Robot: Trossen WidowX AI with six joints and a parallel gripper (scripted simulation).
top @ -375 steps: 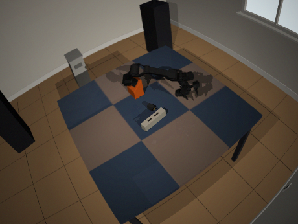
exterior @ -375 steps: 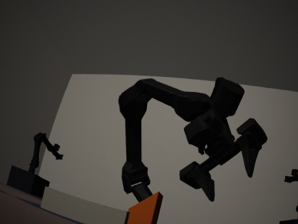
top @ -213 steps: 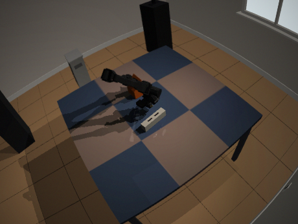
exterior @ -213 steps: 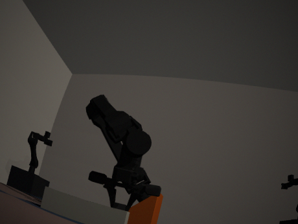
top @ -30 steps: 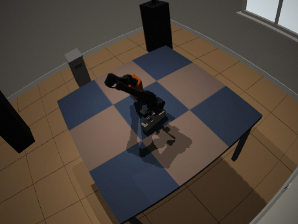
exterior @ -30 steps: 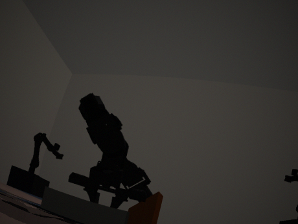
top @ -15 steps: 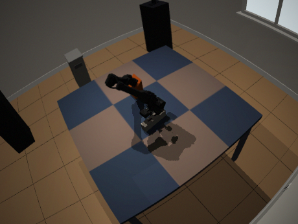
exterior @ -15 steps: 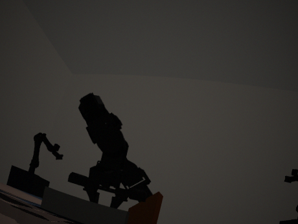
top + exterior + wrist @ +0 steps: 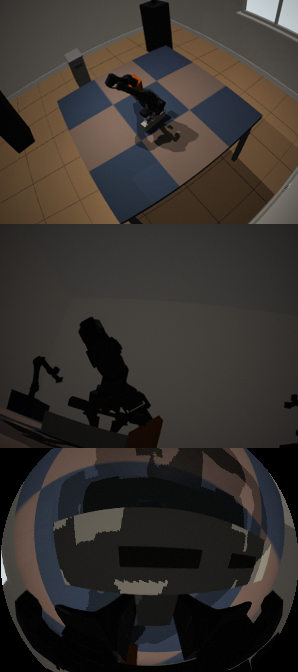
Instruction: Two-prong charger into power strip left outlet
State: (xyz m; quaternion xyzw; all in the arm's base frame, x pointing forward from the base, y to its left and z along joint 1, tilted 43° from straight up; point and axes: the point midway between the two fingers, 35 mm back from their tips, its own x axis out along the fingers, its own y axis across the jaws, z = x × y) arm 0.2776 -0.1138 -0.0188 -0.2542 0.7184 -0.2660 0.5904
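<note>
Now: gripper tip 2 cm short of the black two-prong charger and 1 cm below it.
</note>
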